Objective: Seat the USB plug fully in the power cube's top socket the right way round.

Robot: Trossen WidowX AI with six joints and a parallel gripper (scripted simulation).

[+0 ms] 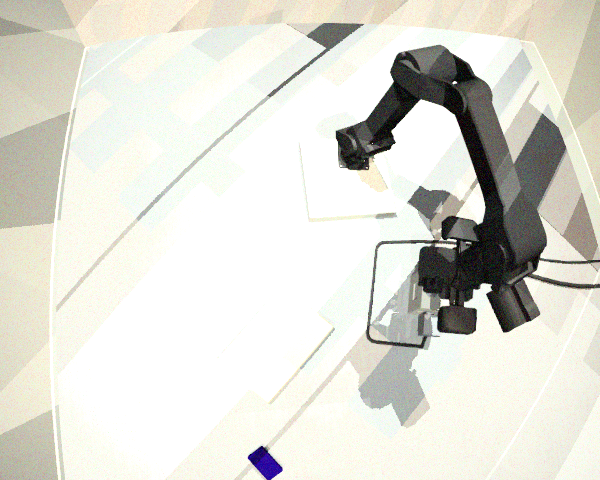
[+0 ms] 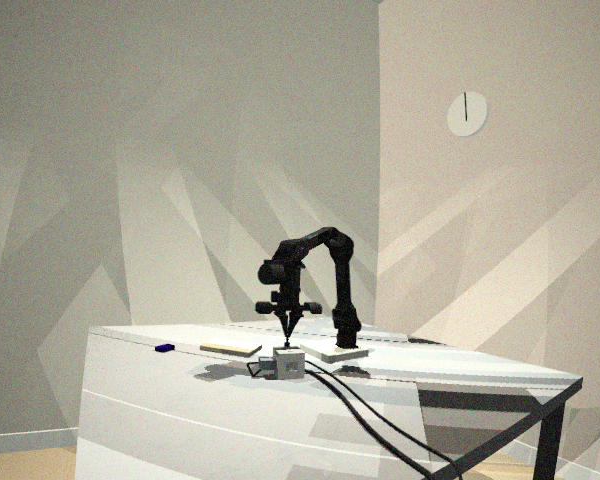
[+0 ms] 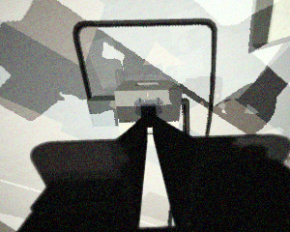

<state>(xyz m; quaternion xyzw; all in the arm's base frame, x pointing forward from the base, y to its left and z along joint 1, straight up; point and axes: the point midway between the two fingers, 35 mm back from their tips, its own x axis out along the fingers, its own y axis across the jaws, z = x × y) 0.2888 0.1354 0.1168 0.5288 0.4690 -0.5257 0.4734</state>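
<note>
Right now my gripper tip is 20 mm above the dark USB plug. Round my gripper tip: flat tan board (280 mm to the right, 100 mm below, 100 mm ahead); blue block (330 mm ahead, 300 mm to the right, 100 mm below).
</note>
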